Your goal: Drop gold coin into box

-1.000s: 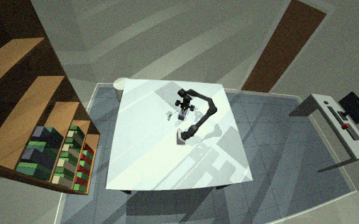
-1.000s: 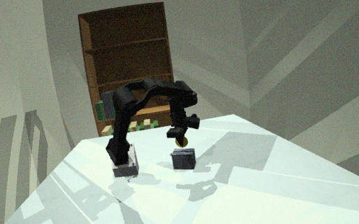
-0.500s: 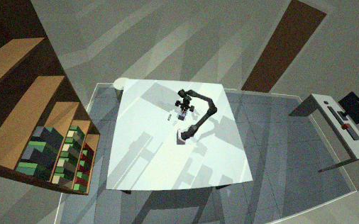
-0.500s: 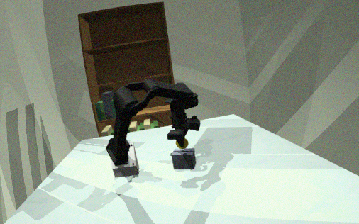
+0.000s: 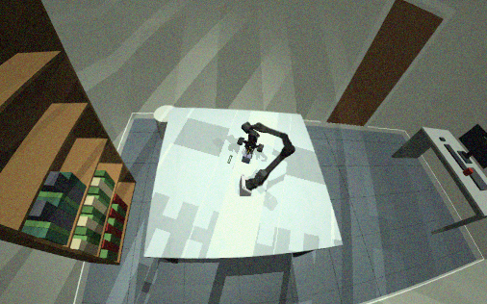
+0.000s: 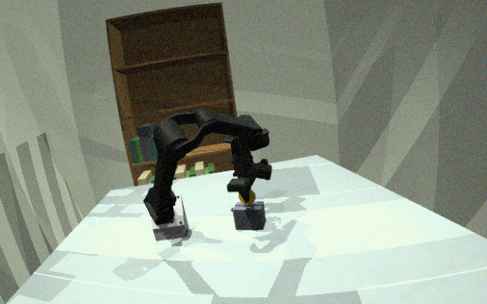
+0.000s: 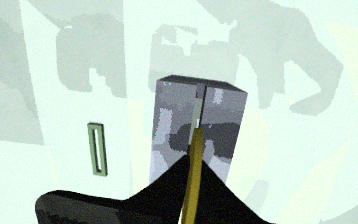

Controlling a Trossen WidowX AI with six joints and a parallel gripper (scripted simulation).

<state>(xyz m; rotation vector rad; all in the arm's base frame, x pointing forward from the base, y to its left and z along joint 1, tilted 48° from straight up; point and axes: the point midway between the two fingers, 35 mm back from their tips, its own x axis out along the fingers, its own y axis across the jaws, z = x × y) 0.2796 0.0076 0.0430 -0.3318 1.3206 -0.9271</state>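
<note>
Now: gripper tip 2 cm below the gold coin.
</note>
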